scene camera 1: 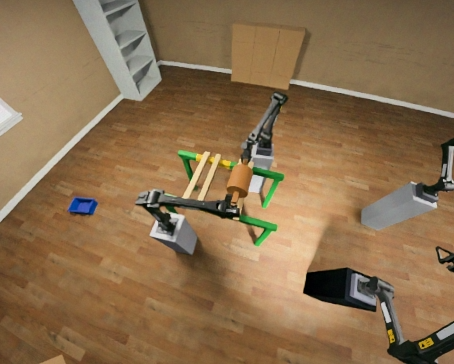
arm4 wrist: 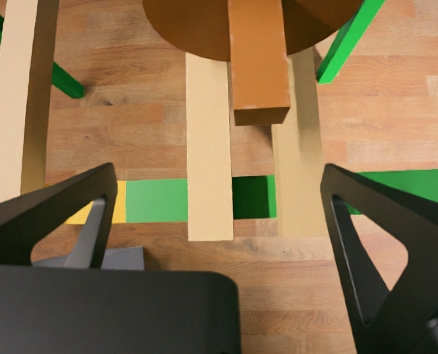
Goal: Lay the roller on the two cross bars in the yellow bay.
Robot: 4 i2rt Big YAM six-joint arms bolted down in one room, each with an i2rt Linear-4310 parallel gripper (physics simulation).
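Observation:
The brown roller, a drum with square end stubs, hangs or rests over two pale bars in a green bay; contact cannot be told. Arm4's gripper is open, its fingers wide apart and short of the near stub. In the scene view, the front-left arm's gripper is at the roller's near stub and the back arm's gripper at its far end; finger states are too small to tell. Two cross bars span the yellow bay, left of the roller.
The green frame stands on legs between two arm pedestals. A blue tray is on the floor at left. Two more arms stand at right, on a grey pedestal and a black one.

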